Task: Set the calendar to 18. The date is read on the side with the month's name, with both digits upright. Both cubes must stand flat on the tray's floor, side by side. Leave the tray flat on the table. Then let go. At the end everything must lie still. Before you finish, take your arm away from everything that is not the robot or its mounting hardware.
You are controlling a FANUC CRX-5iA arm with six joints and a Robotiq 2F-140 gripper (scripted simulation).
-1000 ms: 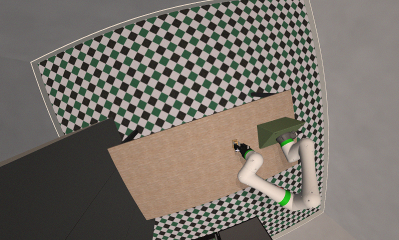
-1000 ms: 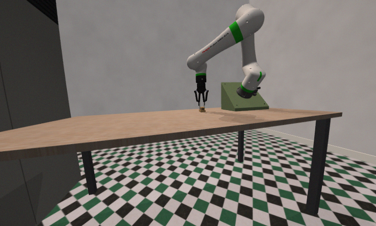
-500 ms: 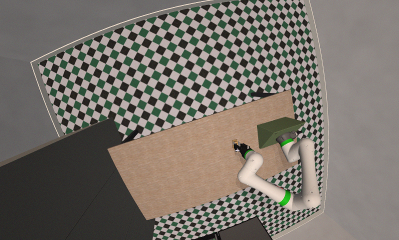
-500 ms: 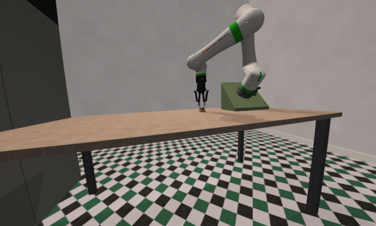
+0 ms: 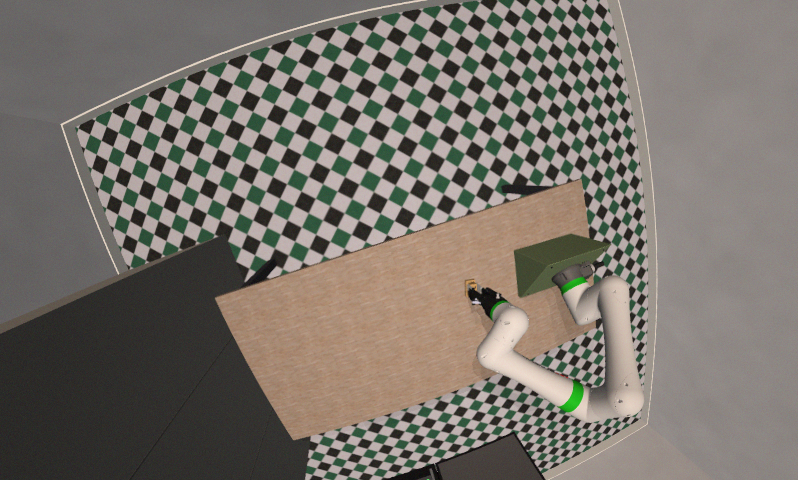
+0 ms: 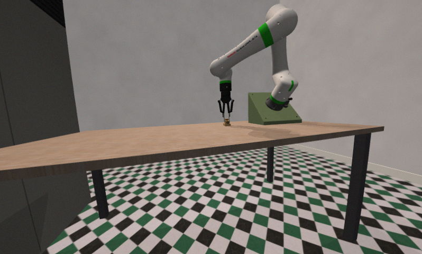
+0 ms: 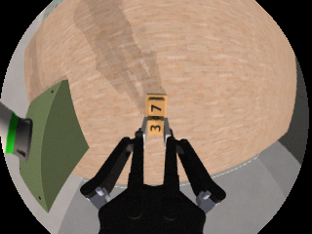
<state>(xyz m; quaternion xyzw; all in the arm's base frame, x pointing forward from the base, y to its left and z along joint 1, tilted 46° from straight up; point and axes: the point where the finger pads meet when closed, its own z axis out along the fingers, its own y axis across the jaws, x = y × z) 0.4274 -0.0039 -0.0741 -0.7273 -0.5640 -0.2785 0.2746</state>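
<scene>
My hand is 2 cm to the right of the tray and 6 cm above it.
</scene>
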